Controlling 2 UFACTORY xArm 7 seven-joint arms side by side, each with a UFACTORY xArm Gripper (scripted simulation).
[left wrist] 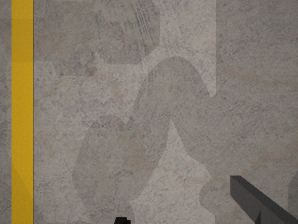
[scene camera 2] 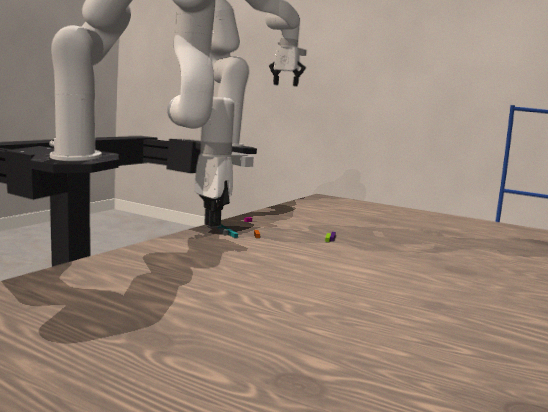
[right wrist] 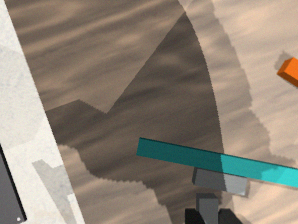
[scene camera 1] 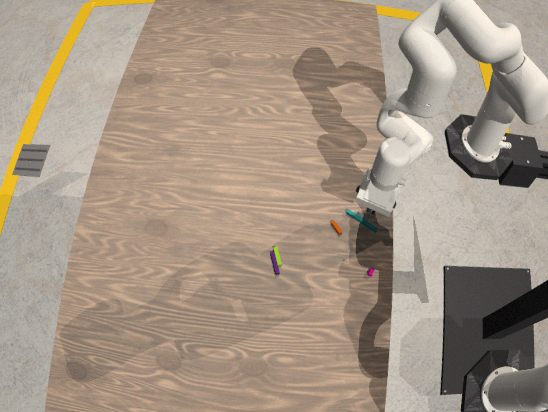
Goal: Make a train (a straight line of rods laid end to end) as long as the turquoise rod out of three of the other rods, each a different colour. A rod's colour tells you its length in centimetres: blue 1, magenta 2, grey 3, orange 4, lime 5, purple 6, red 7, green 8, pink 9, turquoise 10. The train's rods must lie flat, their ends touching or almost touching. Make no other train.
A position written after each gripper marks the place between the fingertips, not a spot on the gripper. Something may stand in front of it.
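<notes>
You've got the left gripper (scene camera 2: 285, 85) showing, and there's a grey rod (right wrist: 206, 178) to be seen as well.
</notes>
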